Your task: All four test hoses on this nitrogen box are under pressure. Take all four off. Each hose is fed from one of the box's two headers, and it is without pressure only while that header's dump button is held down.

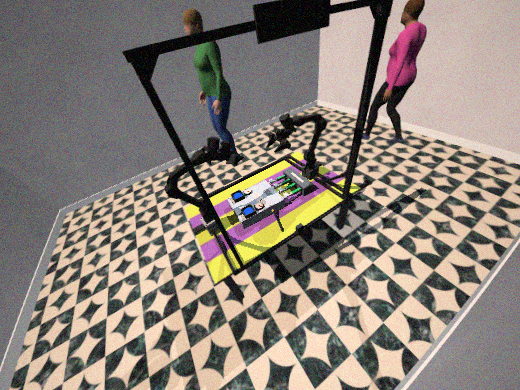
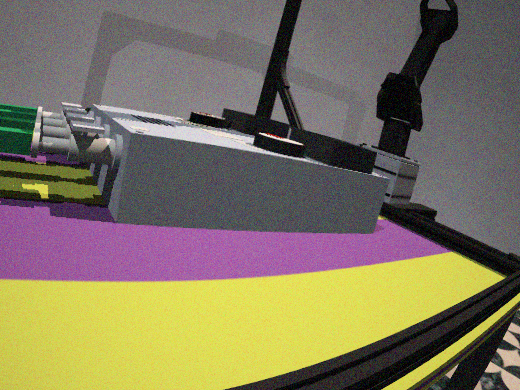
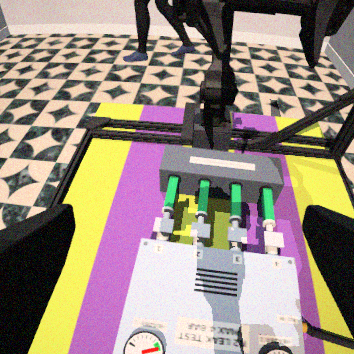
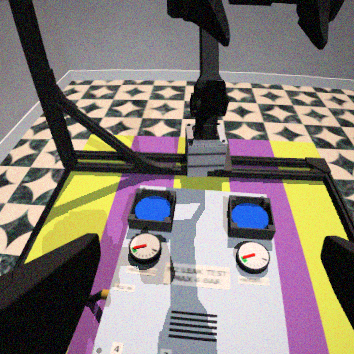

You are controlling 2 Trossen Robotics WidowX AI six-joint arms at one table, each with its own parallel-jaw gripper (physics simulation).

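Seen in the pictures: left gripper, fingertip midpoint: [image 1: 240,155] [image 3: 190,216] [image 4: 276,43]; right gripper, fingertip midpoint: [image 1: 270,149] [image 3: 267,59] [image 4: 212,246]; left arm's base at its link origin: [image 1: 209,218] [image 2: 391,153] [image 4: 205,132]; right arm's base at its link origin: [image 1: 310,167] [image 3: 212,118].
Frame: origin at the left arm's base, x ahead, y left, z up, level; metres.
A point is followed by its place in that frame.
Observation:
The pale grey nitrogen box [image 1: 264,194] @(y -0.071, x 0.433, z -0.031 m) [image 2: 240,190] @(y 0.078, x 0.428, z -0.070 m) [image 3: 165,280] @(y 0.014, x 0.466, z -0.031 m) [image 4: 250,310] @(y 0.022, x 0.447, z -0.032 m) lies on the striped mat. Four green hoses, numbered 1 [image 3: 171,196] @(y 0.005, x 0.653, z -0.047 m), 2 [image 3: 203,197] @(y -0.063, x 0.651, z -0.047 m), 3 [image 3: 236,200] @(y -0.133, x 0.644, z -0.047 m) and 4 [image 3: 268,204] @(y -0.201, x 0.633, z -0.046 m), run to couplings at its end; all four look seated. Two blue dump buttons [image 4: 152,209] @(y -0.132, x 0.246, z -0.015 m) [image 4: 250,216] @(y 0.058, x 0.274, z -0.015 m) sit in black frames at its other end, beside two gauges [image 4: 145,247] @(y -0.142, x 0.333, z -0.017 m) [image 4: 253,256] @(y 0.043, x 0.361, z -0.016 m) with red needles near green marks. My left gripper [image 1: 234,159] @(y 0.000, x 0.359, z 0.327 m) [image 3: 190,216] @(y 0.000, x 0.359, z 0.327 m) and right gripper [image 1: 276,143] @(y -0.080, x 0.540, z 0.306 m) [image 4: 211,239] @(y -0.080, x 0.540, z 0.306 m) are open and empty, raised above the box, touching nothing.
A dark grey block [image 1: 300,181] @(y -0.169, x 0.717, z -0.029 m) [image 3: 172,162] @(y 0.003, x 0.739, z -0.031 m) holds the hoses' far ends. A black tube with an orange fitting [image 3: 304,327] @(y -0.218, x 0.389, z -0.063 m) [image 4: 106,294] @(y -0.212, x 0.397, z -0.063 m) leaves the box's side. Black rails edge the table, and a tall black frame [image 1: 167,117] @(y -0.403, x 0.003, z 0.783 m) stands over it. Two people stand behind.

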